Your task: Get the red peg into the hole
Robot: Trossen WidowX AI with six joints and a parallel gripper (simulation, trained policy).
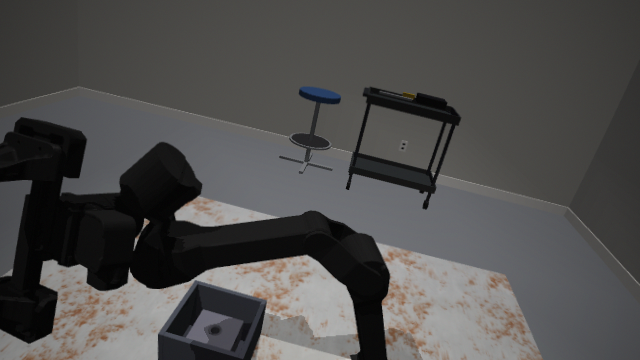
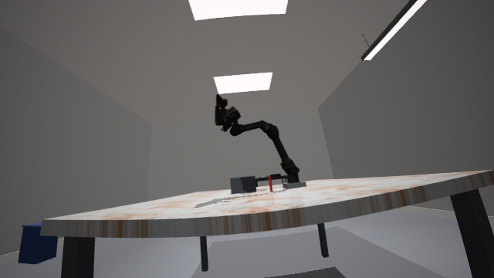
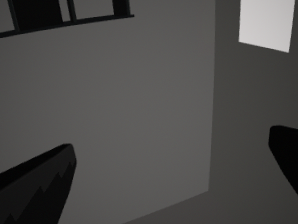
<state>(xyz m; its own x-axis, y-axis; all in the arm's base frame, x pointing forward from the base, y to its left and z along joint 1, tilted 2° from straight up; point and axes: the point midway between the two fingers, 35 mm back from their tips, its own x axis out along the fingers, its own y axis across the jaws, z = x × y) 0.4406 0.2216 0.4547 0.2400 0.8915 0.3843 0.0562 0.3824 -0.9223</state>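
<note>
Right now my gripper tip is 27 cm past the red peg, 17 cm to the left of it and 44 cm above it. Round my gripper tip: dark box: 13 cm behind, 37 cm to the right, 46 cm below; grey plate: 13 cm behind, 37 cm to the right, 44 cm below.
</note>
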